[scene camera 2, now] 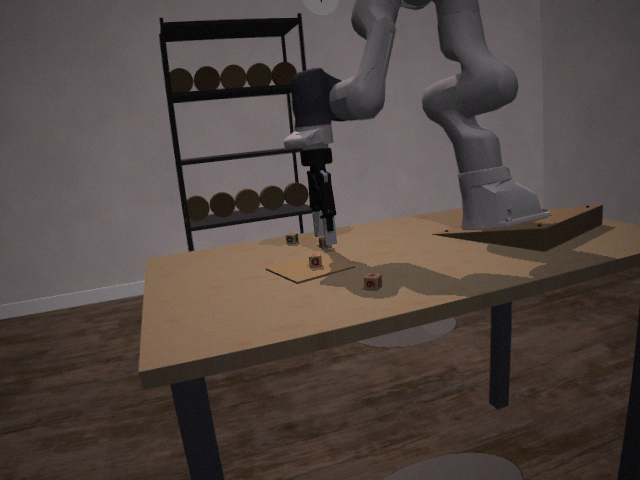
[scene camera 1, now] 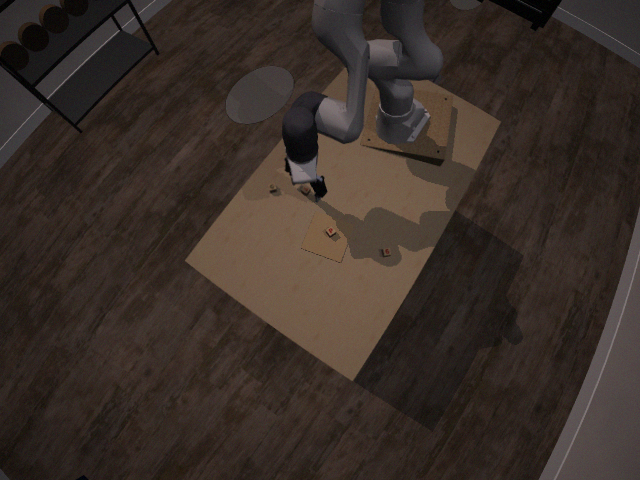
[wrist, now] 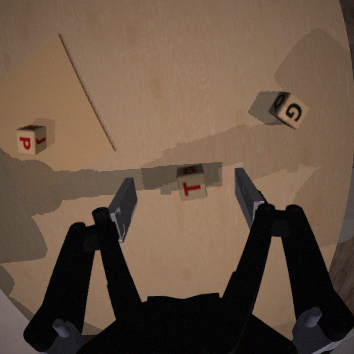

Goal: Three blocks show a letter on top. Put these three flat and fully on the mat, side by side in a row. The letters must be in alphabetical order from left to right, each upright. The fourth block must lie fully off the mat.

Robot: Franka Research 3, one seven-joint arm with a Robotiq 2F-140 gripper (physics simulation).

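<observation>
The P block stands flat on the thin square mat. The T block stands on the table off the mat; a finger partly hides it in scene camera 2. The G block stands on the table beyond it, turned at an angle. The fourth block, with a red 6 or 9 on top, lies off the mat. My gripper is open and low, its fingers apart on either side of the T block.
The wooden table carries the arm's sloped base board at its far end. A black shelf rack stands behind the table. The arm's shadow falls across the table and part of the mat.
</observation>
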